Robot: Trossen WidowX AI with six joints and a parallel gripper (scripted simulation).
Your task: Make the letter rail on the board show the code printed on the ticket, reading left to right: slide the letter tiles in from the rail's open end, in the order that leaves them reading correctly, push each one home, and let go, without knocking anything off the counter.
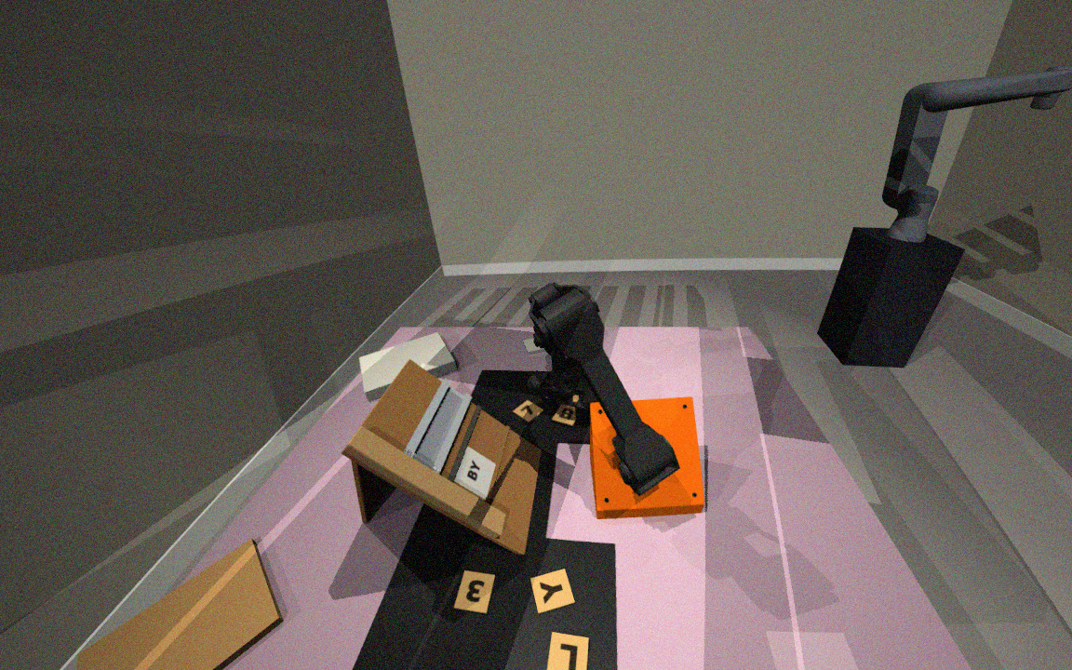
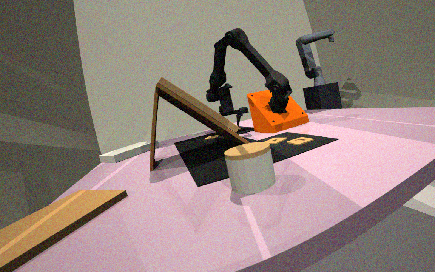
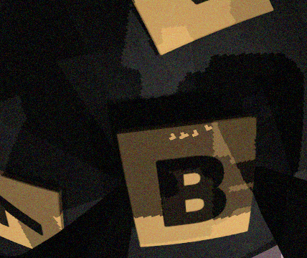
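Right now my gripper tip is 100 mm short of the 7 tile, 10 mm to the left of it and 10 mm above it. Round my gripper tip: black mat 200 mm to the left, 30 mm ahead, 10 mm below; then b tile right at my gripper tip; then white ticket 260 mm to the left, 130 mm ahead, 90 mm above.
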